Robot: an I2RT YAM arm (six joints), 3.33 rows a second.
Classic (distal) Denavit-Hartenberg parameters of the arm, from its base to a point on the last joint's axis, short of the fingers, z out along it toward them. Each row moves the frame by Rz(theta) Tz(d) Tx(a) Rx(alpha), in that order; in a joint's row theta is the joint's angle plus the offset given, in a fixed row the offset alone. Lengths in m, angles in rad.
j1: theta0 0; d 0.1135; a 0.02; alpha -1.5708
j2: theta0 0; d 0; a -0.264; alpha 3.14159
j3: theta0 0.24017; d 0; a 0.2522; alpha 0
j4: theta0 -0.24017; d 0; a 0.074; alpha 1.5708
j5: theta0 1.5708; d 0; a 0; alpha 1.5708
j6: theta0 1.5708; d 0.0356; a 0; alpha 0
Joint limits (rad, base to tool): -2.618..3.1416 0..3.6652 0..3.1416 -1.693..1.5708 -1.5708..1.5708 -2.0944..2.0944
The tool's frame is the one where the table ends.
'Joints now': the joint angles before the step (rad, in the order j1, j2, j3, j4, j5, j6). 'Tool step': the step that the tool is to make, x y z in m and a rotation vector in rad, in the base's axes. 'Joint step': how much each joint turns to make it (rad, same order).
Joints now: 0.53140 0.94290 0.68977 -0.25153 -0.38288 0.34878
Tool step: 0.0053 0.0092 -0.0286 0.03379 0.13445 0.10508
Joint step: 0.00390 0.08433 -0.05270 0.05316 -0.13705 0.03403
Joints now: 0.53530 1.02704 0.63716 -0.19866 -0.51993 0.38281
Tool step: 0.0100 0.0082 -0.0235 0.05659 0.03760 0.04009
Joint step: -0.00090 0.09263 -0.05990 0.17034 -0.07147 0.04039
